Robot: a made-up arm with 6 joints. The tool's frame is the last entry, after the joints.
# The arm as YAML. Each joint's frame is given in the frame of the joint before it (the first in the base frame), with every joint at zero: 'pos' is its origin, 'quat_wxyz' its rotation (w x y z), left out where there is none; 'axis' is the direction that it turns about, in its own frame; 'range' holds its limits. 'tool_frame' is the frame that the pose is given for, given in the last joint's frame.
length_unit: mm
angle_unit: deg
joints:
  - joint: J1
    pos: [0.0, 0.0, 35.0]
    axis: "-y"
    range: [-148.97, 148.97]
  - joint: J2
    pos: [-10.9, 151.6, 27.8]
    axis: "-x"
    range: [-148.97, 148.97]
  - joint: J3
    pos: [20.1, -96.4, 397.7]
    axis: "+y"
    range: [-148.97, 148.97]
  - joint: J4
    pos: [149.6, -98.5, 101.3]
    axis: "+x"
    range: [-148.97, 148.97]
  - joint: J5
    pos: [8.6, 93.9, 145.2]
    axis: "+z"
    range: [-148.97, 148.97]
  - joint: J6
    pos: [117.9, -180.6, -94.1]
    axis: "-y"
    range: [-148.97, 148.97]
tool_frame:
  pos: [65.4, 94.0, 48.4]
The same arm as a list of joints. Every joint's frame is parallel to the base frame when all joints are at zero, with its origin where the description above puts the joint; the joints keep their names.
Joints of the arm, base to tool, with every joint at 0 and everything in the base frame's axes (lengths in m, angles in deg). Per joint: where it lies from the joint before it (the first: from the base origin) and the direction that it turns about. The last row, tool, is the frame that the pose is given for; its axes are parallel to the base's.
J1: axis -y xyz 0 0 0.035
J2: axis -x xyz -0.0109 0.1516 0.0278
J3: axis +y xyz 0.0201 -0.0964 0.3977
J4: axis +x xyz 0.1496 -0.0985 0.1013
J5: axis +z xyz 0.0086 0.0939 0.1452
J6: axis -y xyz 0.1179 -0.1806 -0.0941
tool: xyz 0.0654 0.094 0.0484
Joint limits (deg, base to tool): -148.97..148.97 -148.97..148.97 -148.97..148.97 -148.97..148.97 -148.97..148.97 -148.97..148.97

